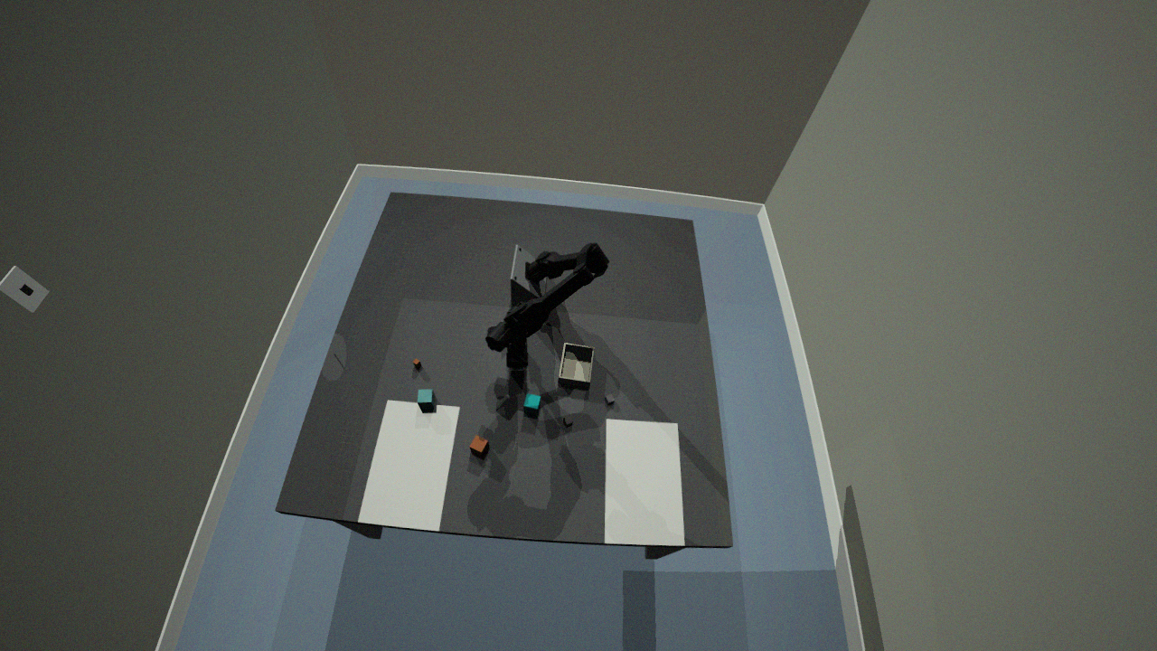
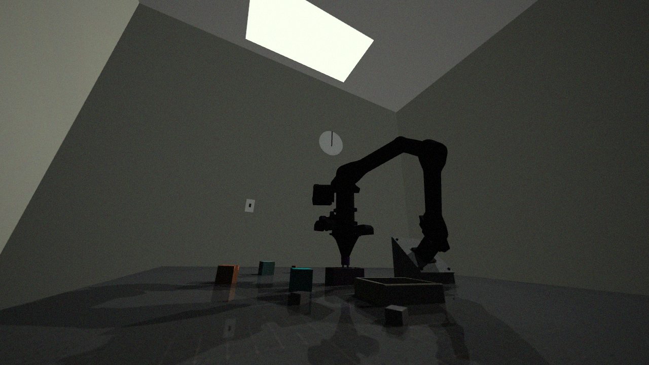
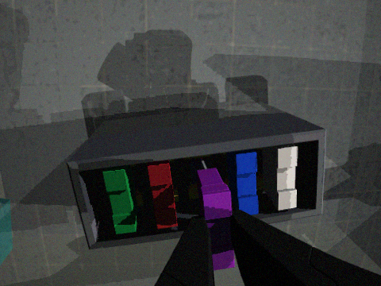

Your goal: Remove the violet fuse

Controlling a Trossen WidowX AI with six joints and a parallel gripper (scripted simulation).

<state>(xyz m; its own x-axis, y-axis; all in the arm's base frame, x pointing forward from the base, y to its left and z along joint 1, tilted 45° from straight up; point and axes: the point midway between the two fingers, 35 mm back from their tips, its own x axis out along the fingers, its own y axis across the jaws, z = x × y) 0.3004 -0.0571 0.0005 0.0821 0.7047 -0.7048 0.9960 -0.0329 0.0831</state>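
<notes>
Now: the red fuse 40 mm below my gripper tip and 20 mm ahead of it. From my gripper tip the other things lie so: violet fuse (10 mm below); blue fuse (40 mm below, 20 mm behind); green fuse (40 mm below, 40 mm ahead).
</notes>
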